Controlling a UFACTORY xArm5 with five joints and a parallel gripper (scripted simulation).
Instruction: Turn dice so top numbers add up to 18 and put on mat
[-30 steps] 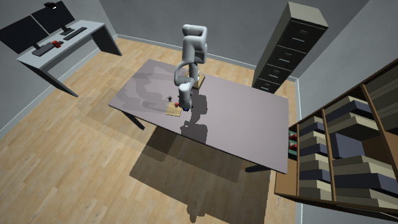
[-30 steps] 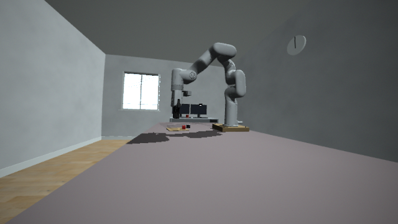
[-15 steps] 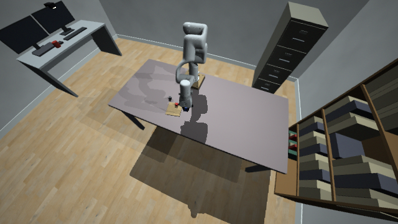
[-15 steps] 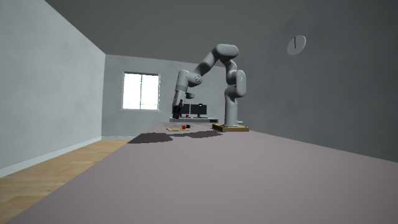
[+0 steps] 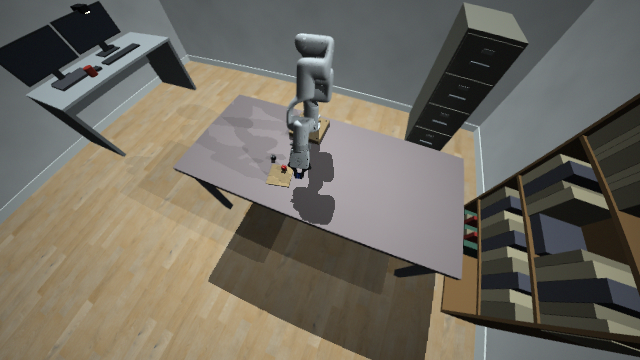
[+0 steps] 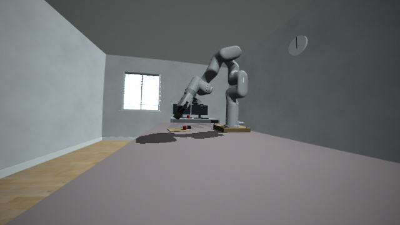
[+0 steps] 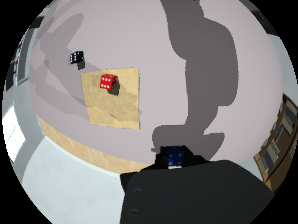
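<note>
The blue die is 10 mm below my hand. From my hand the other things lie so: tan mat 10 mm ahead, 140 mm to the right, 110 mm below; black die 60 mm behind, 250 mm to the right, 100 mm below; red die 40 mm behind, 140 mm to the right, 90 mm below.
</note>
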